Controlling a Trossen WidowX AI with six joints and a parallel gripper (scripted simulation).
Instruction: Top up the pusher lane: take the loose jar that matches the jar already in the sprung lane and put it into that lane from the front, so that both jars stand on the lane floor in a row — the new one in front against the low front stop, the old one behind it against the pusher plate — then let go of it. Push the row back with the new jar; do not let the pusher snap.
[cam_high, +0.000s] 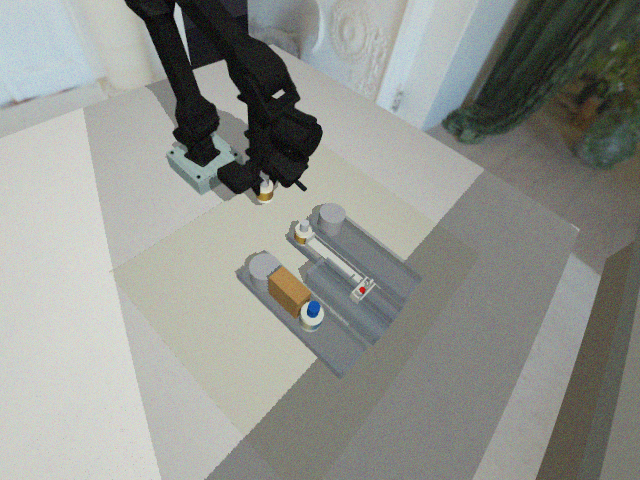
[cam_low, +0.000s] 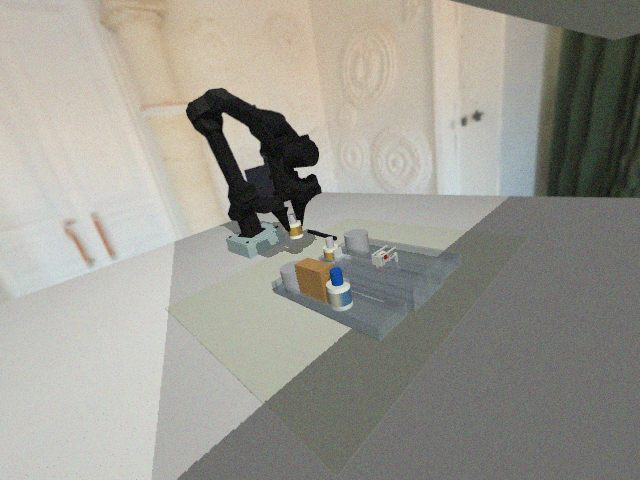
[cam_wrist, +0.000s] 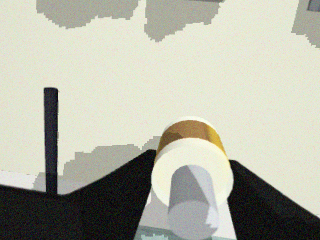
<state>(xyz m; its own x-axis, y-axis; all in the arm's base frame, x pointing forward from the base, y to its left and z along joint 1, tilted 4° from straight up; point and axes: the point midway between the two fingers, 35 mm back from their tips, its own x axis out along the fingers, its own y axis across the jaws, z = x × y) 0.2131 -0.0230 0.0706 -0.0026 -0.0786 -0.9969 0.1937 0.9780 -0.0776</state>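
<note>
Right now the grey sprung lane is 25 cm ahead of my gripper tip, 7 cm to the right of it and 6 cm below it. Round my gripper tip: orange-brown box 17 cm ahead, 15 cm to the right, 4 cm below; then white pusher plate 21 cm ahead, 6 cm to the right, 3 cm below; then thin dark rod 3 cm behind, 14 cm to the left, 8 cm below.
</note>
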